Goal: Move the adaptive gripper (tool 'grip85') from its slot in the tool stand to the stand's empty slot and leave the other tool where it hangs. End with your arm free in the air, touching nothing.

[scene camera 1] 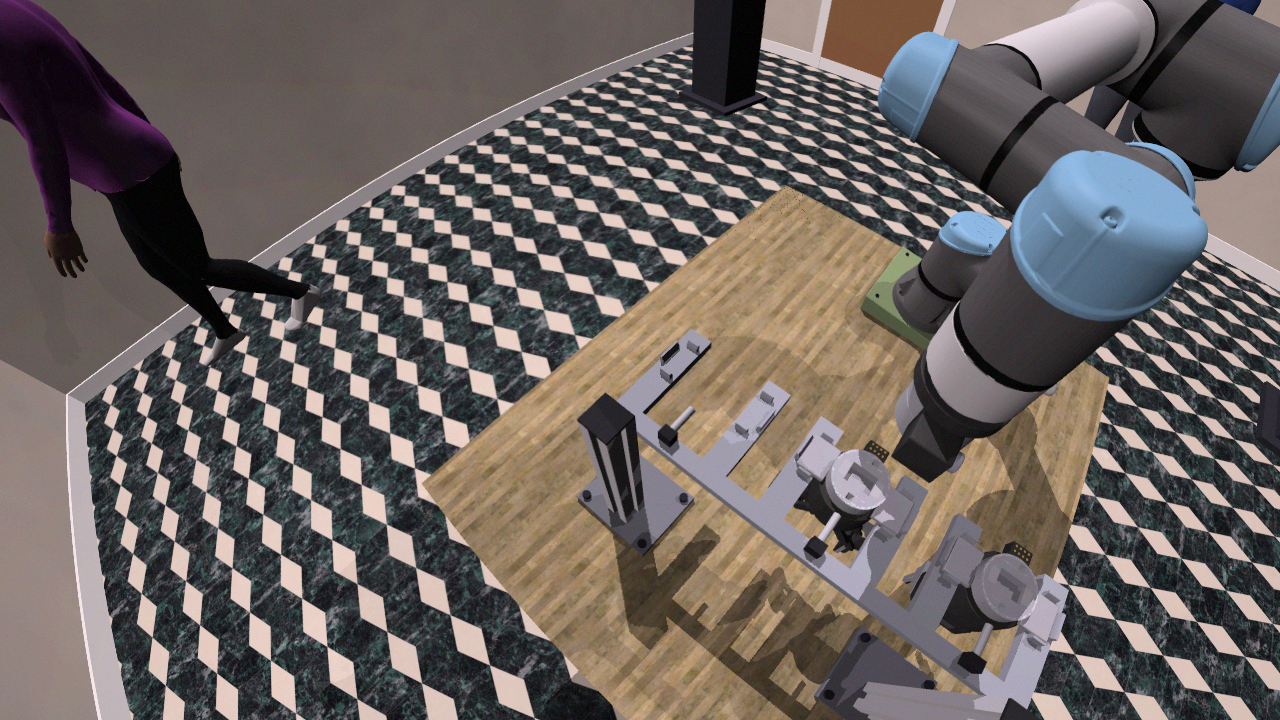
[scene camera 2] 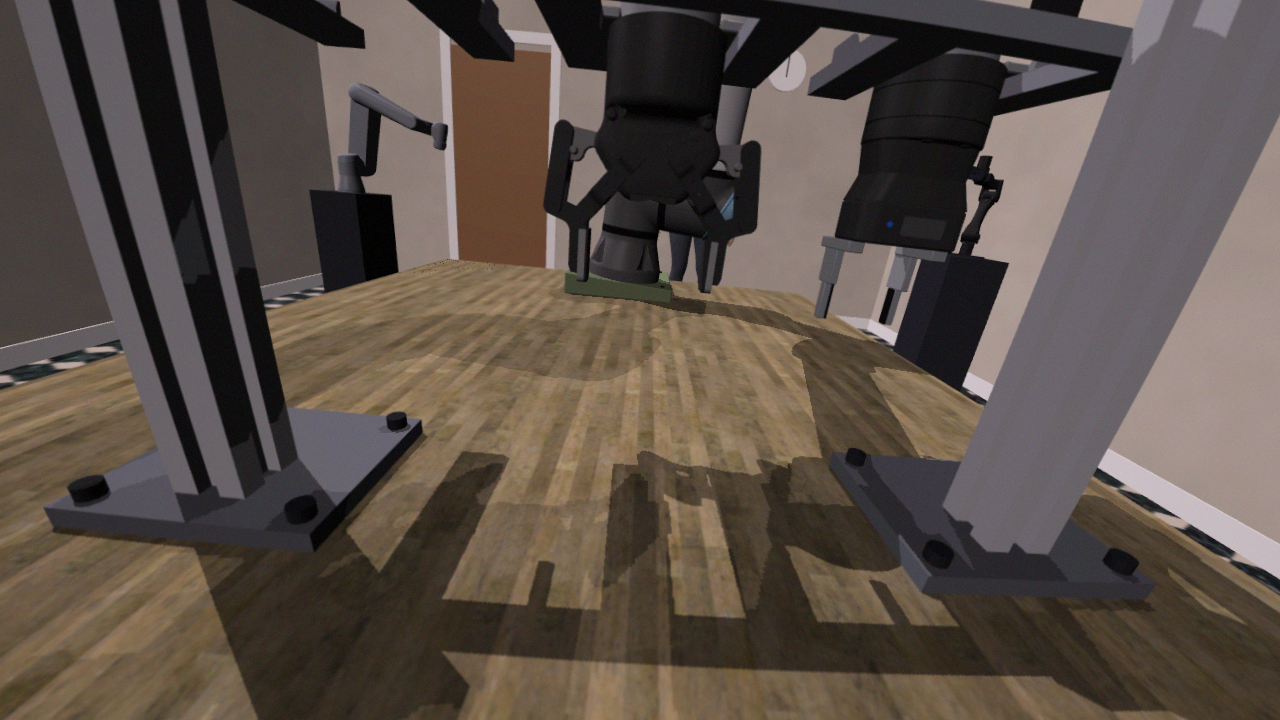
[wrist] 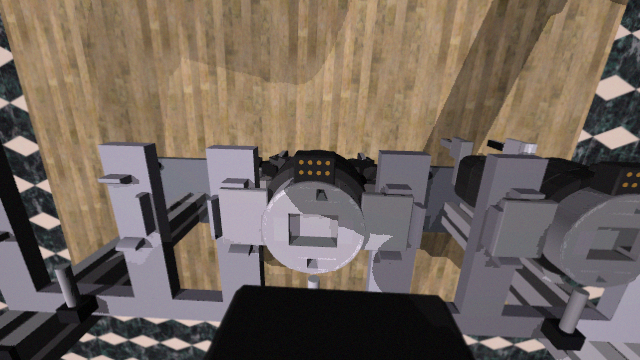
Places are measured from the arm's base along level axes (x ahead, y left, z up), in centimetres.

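Pixels of known places: arm's base, origin of its link: [scene camera 1: 924,304] [scene camera 2: 623,274].
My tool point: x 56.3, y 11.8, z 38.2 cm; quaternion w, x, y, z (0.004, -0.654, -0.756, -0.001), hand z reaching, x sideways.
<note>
For each thing: its top centre in the pictures, then the offset to it from my tool point. "pt": a spot on its surface instead.
- tool stand's rail, a spot on its surface: [wrist: 190,305] pt dy -9.1, dx +10.8, dz -13.3 cm
- upright pin, a spot on its surface: [scene camera 1: 680,420] [wrist: 65,293] pt dy -17.6, dx +10.2, dz -12.0 cm
- light post, a spot on its surface: [scene camera 2: 1092,295] pt dy +21.9, dx +10.9, dz -25.3 cm
The adaptive gripper [scene camera 1: 854,492] [scene camera 2: 657,147] [wrist: 314,260] hangs upright in the stand's middle slot, round plate on top, side lugs on the fork arms, fingers apart and empty. The arm's bare tool end [scene camera 1: 930,447] is above and behind it, apart from it, with no gripper mounted. The black edge of the wrist [wrist: 340,325] crosses the bottom of the wrist view. The parallel gripper [scene camera 1: 1002,582] [scene camera 2: 908,179] hangs in the neighbouring slot, its fingers also apart. The empty slot lies between two fork arms [scene camera 1: 684,353] [scene camera 1: 760,411], and its left fork arm is cut off in the wrist view.
The tool stand's rail [scene camera 1: 769,528] [wrist: 190,305] carries an upright pin [scene camera 1: 680,420] [wrist: 67,287] at the empty slot. A dark post [scene camera 1: 613,465] [scene camera 2: 179,268] and a light post [scene camera 2: 1092,295] hold the rail. The green base block [scene camera 1: 886,300] [scene camera 2: 617,286] stands behind. A person in purple [scene camera 1: 107,134] is beyond the table.
</note>
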